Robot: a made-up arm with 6 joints.
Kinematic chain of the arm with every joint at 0, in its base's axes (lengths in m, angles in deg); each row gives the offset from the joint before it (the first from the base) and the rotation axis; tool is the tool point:
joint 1: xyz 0 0 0.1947 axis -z
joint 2: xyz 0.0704 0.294 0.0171 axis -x
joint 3: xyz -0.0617 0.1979 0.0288 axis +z
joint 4: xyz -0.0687 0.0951 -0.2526 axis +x
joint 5: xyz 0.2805 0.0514 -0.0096 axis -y
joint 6: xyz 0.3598 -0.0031 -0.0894 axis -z
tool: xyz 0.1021 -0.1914 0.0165
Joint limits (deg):
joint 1: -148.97..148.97
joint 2: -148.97..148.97
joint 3: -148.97..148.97
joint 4: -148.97..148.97
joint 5: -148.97..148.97
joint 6: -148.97..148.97
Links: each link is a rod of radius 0.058 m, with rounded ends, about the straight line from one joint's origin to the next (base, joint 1, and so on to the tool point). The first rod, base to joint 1, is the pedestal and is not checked.
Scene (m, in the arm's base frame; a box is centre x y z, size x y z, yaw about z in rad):
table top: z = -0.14
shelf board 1: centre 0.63 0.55 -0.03 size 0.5 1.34 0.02 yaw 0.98
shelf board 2: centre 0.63 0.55 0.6 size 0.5 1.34 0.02 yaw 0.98
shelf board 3: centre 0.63 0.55 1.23 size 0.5 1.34 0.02 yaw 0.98
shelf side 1: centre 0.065 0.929 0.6 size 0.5 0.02 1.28 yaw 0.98
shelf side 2: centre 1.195 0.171 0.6 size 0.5 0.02 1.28 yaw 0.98
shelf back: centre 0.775 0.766 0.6 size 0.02 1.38 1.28 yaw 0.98
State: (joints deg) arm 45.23 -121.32 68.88 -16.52 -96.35 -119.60
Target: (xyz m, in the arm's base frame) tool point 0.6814 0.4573 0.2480
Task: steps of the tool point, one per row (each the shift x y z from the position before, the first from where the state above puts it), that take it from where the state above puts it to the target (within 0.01 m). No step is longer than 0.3 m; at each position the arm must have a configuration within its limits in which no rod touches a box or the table.
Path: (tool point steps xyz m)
1: 0.0474 -0.0804 0.0744
2: 0.0589 -0.1216 0.0672
3: 0.0647 -0.1629 0.0436
4: 0.0612 -0.1980 0.0033
5: 0.0456 -0.2187 -0.0506
6: 0.0187 -0.2180 -0.1115
7: -0.0151 -0.1909 -0.1706
8: 0.1076 0.1397 -0.0855
9: 0.0708 0.1722 -0.0889
10: 0.0227 0.1917 -0.0890
11: -0.0308 0.1947 -0.0858
12: -0.0833 0.1797 -0.0800
13: -0.1285 0.1487 -0.0717

